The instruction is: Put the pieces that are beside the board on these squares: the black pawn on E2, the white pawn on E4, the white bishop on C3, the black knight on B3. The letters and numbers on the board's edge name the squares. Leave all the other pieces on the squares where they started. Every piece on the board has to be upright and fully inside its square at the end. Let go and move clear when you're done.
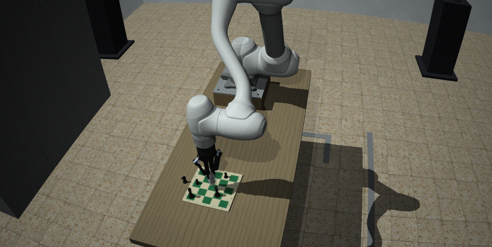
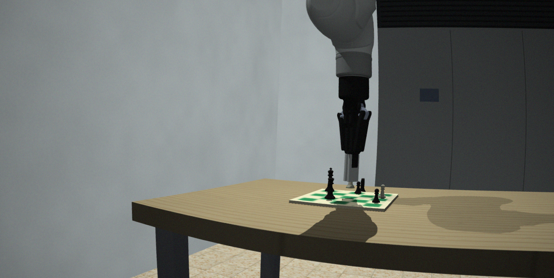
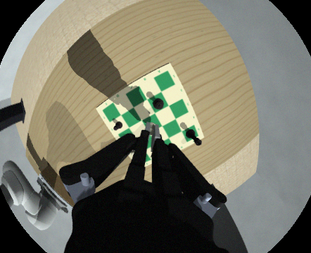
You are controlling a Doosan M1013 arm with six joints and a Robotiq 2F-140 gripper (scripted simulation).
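Right now my hand is 80 mm above the green-and-cream chessboard. The rest, counted from my hand: white bishop 30 mm below; white pawn 80 mm behind, 60 mm below, 30 mm to the right; black knight 140 mm to the right, 60 mm below, 10 mm behind.
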